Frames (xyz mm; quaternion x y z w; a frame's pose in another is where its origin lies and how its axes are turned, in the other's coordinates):
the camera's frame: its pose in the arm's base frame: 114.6 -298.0 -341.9 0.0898 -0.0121 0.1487 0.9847
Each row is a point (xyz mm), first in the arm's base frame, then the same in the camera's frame.
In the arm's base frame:
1: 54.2 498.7 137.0
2: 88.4 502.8 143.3
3: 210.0 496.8 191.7
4: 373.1 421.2 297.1
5: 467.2 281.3 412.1
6: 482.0 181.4 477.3
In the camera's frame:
1: 198.1 849.4 327.1
2: 232.3 844.3 332.6
3: 349.2 811.1 381.7
4: 488.3 710.2 499.5
5: 543.4 570.9 638.1
6: 531.8 484.0 720.3

